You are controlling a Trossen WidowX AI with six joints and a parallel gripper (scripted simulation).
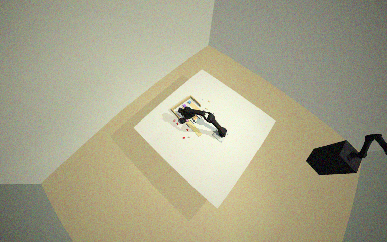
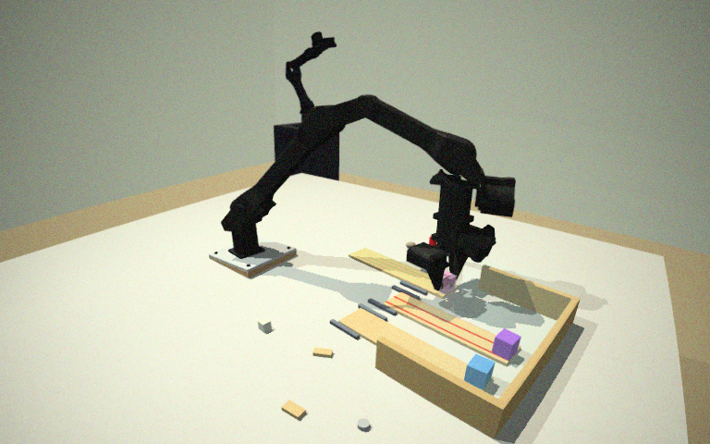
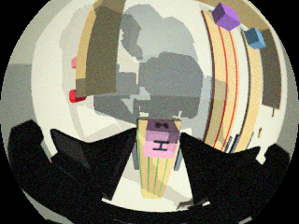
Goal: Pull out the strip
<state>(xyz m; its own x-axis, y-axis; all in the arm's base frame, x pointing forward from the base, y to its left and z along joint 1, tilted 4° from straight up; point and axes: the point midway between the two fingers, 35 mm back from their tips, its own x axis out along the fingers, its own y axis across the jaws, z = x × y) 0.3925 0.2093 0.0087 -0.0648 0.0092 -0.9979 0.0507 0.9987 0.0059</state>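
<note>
My gripper tip is now 110 mm past the strip and 10 mm above it. From my gripper tip the other things lie so: grey cube 130 mm behind, 320 mm to the right, 10 mm below; then labelled cube 10 mm above; then grey disc 120 mm ahead, 340 mm to the right, 10 mm below.
</note>
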